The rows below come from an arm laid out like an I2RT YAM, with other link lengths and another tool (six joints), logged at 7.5 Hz.
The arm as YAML. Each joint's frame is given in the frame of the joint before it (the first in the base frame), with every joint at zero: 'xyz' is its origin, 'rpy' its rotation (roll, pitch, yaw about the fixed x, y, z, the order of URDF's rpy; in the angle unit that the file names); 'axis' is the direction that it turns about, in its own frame. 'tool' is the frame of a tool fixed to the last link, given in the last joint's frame.
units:
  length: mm
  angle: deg
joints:
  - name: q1
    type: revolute
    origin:
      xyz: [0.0, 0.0, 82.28]
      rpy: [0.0, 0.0, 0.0]
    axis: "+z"
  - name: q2
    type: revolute
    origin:
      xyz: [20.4, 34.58, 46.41]
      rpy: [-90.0, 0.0, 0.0]
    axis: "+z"
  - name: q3
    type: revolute
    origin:
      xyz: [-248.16, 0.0, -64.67]
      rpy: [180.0, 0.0, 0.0]
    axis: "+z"
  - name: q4
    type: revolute
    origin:
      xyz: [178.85, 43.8, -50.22]
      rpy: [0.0, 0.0, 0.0]
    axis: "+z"
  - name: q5
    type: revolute
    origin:
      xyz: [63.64, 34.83, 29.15]
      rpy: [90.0, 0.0, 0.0]
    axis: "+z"
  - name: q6
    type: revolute
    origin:
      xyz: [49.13, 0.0, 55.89]
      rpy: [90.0, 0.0, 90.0]
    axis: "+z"
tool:
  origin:
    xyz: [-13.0, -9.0, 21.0]
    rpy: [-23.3, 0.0, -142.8]
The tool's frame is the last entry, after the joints.
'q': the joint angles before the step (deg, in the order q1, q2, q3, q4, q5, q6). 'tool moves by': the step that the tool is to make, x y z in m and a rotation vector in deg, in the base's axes. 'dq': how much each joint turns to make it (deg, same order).
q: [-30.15, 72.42, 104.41, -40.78, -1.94, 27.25]
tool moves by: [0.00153, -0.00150, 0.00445, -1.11, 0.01, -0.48]
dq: [0.00, 0.97, 1.93, -0.44, 0.62, -0.88]
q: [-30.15, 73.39, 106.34, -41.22, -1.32, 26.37]
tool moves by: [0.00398, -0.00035, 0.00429, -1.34, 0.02, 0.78]
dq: [0.27, 1.23, 1.94, -0.09, -0.35, -1.23]
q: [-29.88, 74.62, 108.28, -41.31, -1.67, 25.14]
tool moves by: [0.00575, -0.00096, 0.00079, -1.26, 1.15, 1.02]
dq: [0.26, 1.49, 1.66, -0.61, -0.53, -1.75]
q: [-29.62, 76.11, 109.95, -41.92, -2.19, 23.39]
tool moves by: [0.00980, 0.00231, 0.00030, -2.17, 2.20, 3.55]
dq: [0.88, 2.28, 2.72, -1.49, -2.20, -3.34]
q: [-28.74, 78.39, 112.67, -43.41, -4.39, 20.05]
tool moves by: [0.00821, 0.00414, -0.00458, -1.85, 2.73, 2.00]
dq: [1.84, 1.24, 0.71, -1.24, 0.35, -2.90]
